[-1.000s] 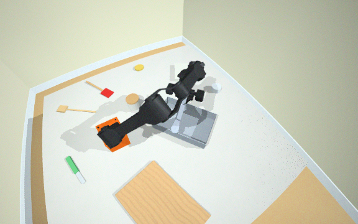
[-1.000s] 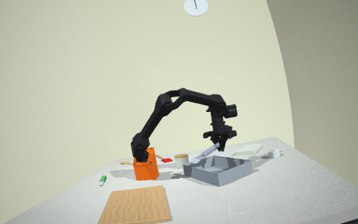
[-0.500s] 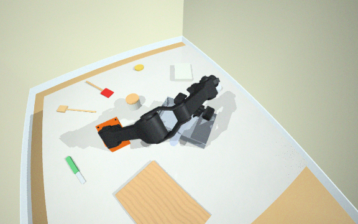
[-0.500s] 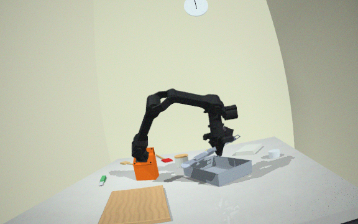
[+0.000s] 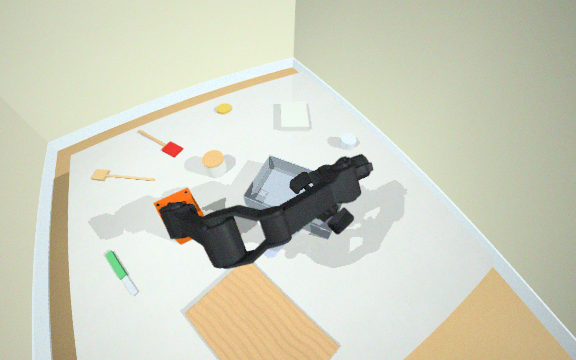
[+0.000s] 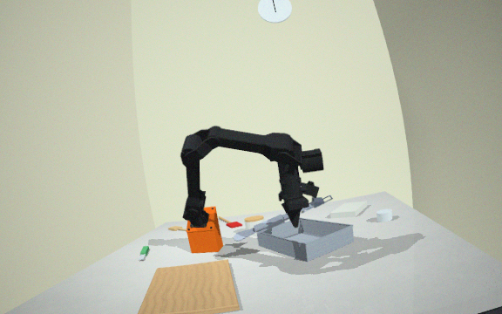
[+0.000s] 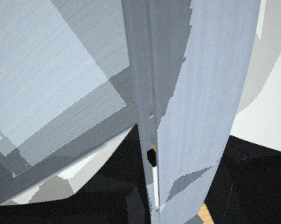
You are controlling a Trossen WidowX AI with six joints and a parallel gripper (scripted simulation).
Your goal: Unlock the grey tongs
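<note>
Right now my gripper tip is 280 mm past the wooden board, 210 mm to the left of it and 90 mm above it. The rest, counted from my gripper tip: grey roasting tin: 10 mm ahead, 120 mm to the left, 70 mm below; yellow disc: 90 mm behind, 710 mm to the left, 90 mm below; white block: 190 mm ahead, 510 mm to the left, 90 mm below.
</note>
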